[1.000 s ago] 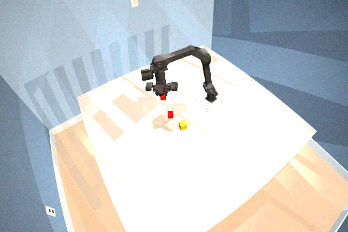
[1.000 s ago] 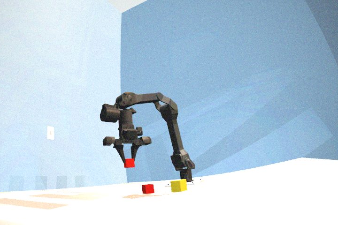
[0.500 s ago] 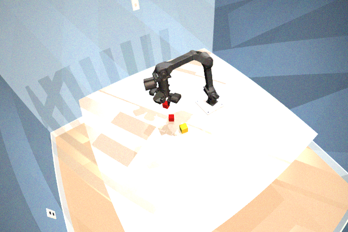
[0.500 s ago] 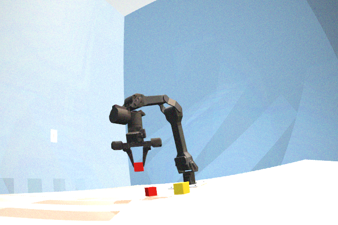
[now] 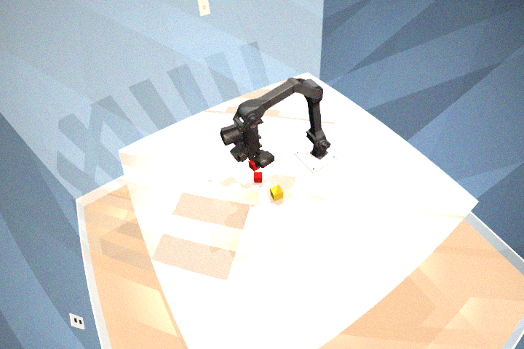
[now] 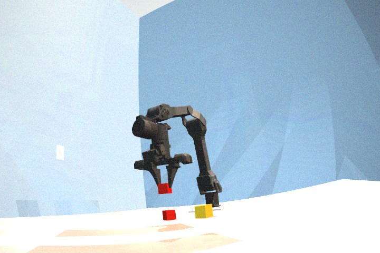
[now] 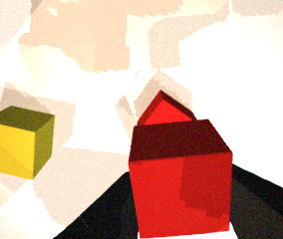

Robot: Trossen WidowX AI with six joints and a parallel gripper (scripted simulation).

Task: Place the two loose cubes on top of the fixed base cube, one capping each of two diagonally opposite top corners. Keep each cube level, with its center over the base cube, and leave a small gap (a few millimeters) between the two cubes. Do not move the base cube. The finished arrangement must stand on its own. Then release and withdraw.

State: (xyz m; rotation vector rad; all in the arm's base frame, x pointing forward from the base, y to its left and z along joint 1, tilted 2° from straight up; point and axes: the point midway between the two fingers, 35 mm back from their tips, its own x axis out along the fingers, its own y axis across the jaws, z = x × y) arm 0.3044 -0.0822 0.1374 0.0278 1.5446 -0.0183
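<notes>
Right now my gripper tip is 1 cm past the yellow base cube, 12 cm to the right of it and 9 cm above it.
</notes>
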